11 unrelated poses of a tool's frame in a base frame.
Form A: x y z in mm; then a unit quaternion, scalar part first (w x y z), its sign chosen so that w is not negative.
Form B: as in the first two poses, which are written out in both.
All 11 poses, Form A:
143, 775, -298, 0.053, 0.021, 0.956, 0.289
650, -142, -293, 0.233, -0.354, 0.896, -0.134
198, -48, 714, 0.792, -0.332, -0.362, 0.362
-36, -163, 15, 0.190, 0.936, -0.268, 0.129
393, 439, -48, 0.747, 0.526, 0.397, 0.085
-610, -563, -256, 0.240, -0.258, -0.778, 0.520
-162, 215, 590, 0.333, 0.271, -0.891, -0.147
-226, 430, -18, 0.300, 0.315, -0.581, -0.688
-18, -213, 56, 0.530, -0.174, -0.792, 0.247
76, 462, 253, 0.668, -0.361, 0.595, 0.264
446, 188, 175, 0.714, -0.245, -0.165, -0.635
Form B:
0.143, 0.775, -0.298, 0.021, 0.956, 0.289, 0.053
0.650, -0.142, -0.293, -0.354, 0.896, -0.134, 0.233
0.198, -0.048, 0.714, -0.332, -0.362, 0.362, 0.792
-0.036, -0.163, 0.015, 0.936, -0.268, 0.129, 0.190
0.393, 0.439, -0.048, 0.526, 0.397, 0.085, 0.747
-0.610, -0.563, -0.256, -0.258, -0.778, 0.520, 0.240
-0.162, 0.215, 0.590, 0.271, -0.891, -0.147, 0.333
-0.226, 0.430, -0.018, 0.315, -0.581, -0.688, 0.300
-0.018, -0.213, 0.056, -0.174, -0.792, 0.247, 0.530
0.076, 0.462, 0.253, -0.361, 0.595, 0.264, 0.668
0.446, 0.188, 0.175, -0.245, -0.165, -0.635, 0.714

